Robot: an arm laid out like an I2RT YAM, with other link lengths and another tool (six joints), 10 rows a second.
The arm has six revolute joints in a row. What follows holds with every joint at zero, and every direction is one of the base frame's. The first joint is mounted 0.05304 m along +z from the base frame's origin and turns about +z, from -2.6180 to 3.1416 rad. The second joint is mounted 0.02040 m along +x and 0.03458 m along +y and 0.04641 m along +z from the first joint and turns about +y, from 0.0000 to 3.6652 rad. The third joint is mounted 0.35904 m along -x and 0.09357 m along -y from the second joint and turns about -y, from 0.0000 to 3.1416 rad. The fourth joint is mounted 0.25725 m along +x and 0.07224 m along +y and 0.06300 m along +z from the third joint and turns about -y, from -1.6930 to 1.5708 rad. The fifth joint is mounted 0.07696 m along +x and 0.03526 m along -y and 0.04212 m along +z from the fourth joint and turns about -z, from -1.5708 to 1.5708 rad. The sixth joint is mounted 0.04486 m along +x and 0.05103 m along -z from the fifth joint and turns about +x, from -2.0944 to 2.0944 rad. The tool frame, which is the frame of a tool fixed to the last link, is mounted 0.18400 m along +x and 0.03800 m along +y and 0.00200 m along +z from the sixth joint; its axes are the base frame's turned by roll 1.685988, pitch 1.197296 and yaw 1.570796 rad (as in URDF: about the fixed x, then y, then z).
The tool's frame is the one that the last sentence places.
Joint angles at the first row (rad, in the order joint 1, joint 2, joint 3, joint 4, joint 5, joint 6):
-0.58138, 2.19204, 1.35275, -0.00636, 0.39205, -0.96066
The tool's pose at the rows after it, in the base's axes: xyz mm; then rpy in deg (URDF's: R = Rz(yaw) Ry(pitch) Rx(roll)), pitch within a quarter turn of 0, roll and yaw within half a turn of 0:
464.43 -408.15 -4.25 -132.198 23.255 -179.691
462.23 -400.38 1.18 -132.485 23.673 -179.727
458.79 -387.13 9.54 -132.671 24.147 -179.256
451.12 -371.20 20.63 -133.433 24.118 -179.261
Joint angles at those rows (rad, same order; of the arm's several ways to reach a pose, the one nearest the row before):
-0.57698, 2.17990, 1.33862, -0.00617, 0.39710, -0.95343
-0.56932, 2.15522, 1.31646, -0.00924, 0.39539, -0.94269
-0.55479, 2.11485, 1.27756, -0.00882, 0.39348, -0.93364
-0.53944, 2.06327, 1.24401, -0.03959, 0.39252, -0.91836

